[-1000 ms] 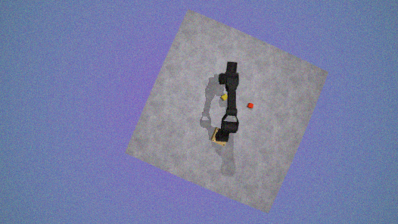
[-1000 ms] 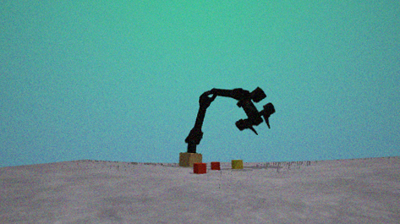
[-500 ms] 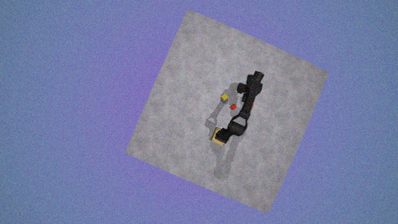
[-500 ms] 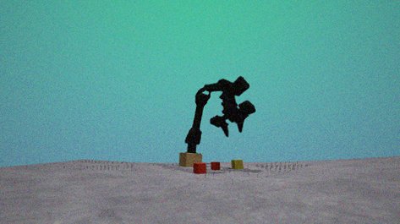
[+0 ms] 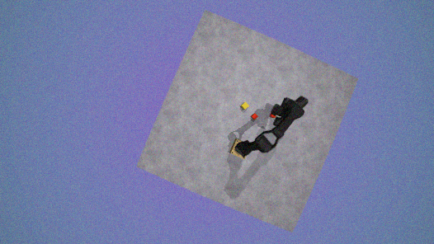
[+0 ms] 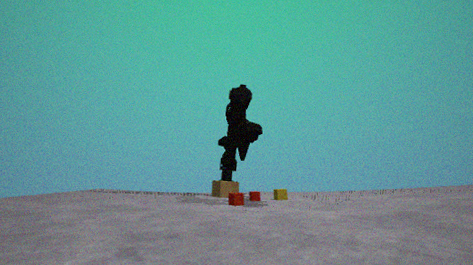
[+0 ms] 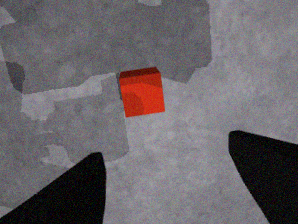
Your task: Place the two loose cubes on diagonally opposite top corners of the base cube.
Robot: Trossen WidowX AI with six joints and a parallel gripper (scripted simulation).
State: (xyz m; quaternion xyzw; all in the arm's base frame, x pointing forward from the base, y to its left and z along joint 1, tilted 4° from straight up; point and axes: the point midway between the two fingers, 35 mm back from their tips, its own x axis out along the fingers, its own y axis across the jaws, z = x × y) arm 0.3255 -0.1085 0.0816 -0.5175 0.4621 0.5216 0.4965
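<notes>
Now: the yellow base cube 5 cm behind my gripper tip, 21 cm to the left of it and 11 cm below it. Round my gripper tip: red cube: 8 cm behind, 12 cm to the left, 11 cm below.
</notes>
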